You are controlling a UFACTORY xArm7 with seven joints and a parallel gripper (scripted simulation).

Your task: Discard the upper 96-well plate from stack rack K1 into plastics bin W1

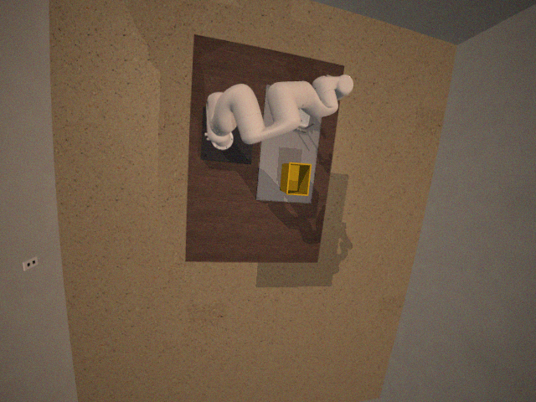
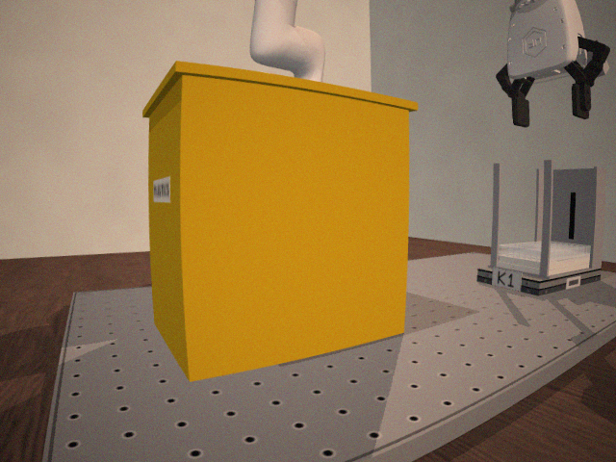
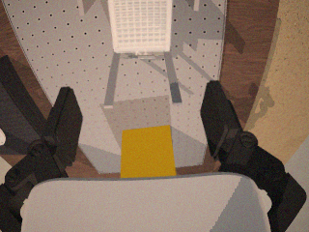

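My hand is 180 mm above the 96-well plate. The rest, counted from my hand: yellow plastics bin W1: 40 mm behind, 380 mm to the right, 130 mm below; black slot: 10 mm ahead, 60 mm to the left, 140 mm below.
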